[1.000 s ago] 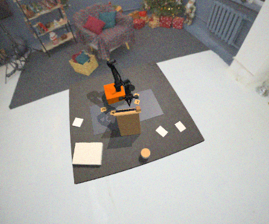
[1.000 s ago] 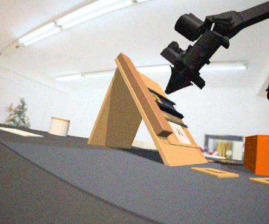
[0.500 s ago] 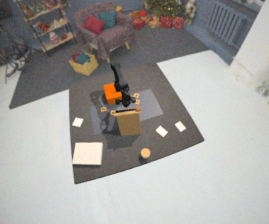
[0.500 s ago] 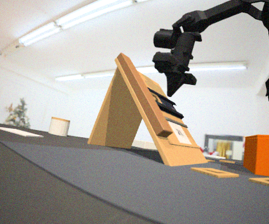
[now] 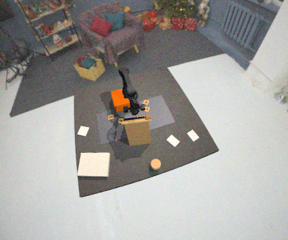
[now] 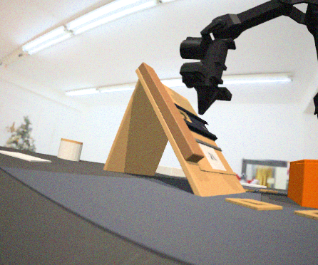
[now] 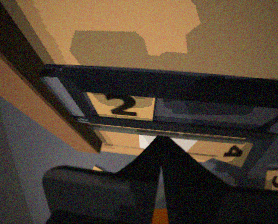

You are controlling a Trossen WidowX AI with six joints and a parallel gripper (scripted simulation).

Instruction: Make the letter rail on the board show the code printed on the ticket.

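My gripper tip is now 40 mm past the white ticket, 10 mm to the left of it and 100 mm above it. The rest, counted from my gripper tip: small cylinder 430 mm ahead, 100 mm to the left, 150 mm below.
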